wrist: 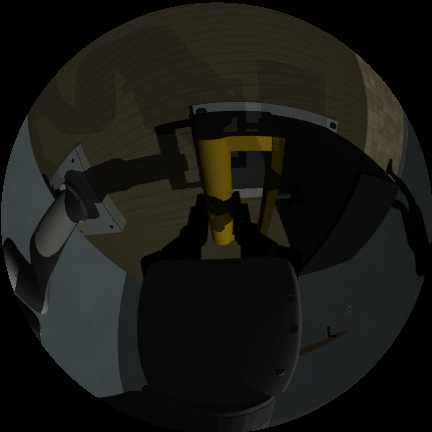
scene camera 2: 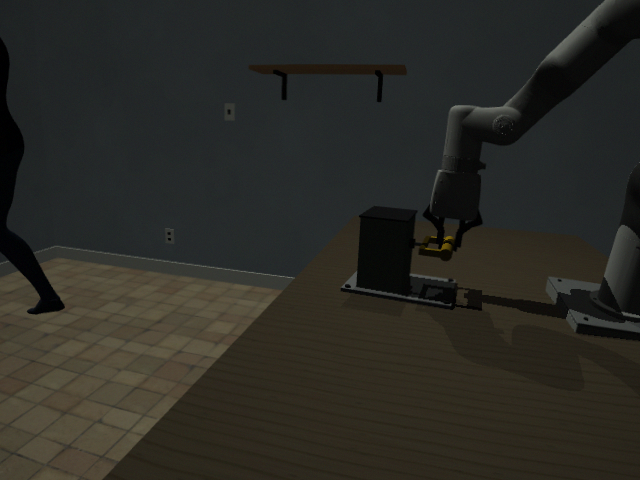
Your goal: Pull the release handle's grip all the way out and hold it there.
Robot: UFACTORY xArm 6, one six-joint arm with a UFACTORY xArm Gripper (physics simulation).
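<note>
The release handle has a yellow grip (scene camera 2: 446, 252) (wrist: 216, 162), a round bar on a yellow frame, at the right side of a dark upright box (scene camera 2: 385, 253) (wrist: 320, 205). A short rod (wrist: 284, 194) joins the frame to the box, and the grip stands a short way out from it. My gripper (scene camera 2: 449, 244) (wrist: 219, 202) points down from above, with one finger on each side of the bar near one end. The fingers are drawn in close against it, shut on the grip. The exact contact is dark and hard to see.
The box stands on a pale base plate (scene camera 2: 351, 283) (wrist: 250, 107) on the wooden table (scene camera 2: 330, 392). The arm's own base plate (scene camera 2: 594, 327) (wrist: 110, 221) is to the right. A wall shelf (scene camera 2: 330, 68) hangs behind. A dark figure (scene camera 2: 7, 170) is at the far left.
</note>
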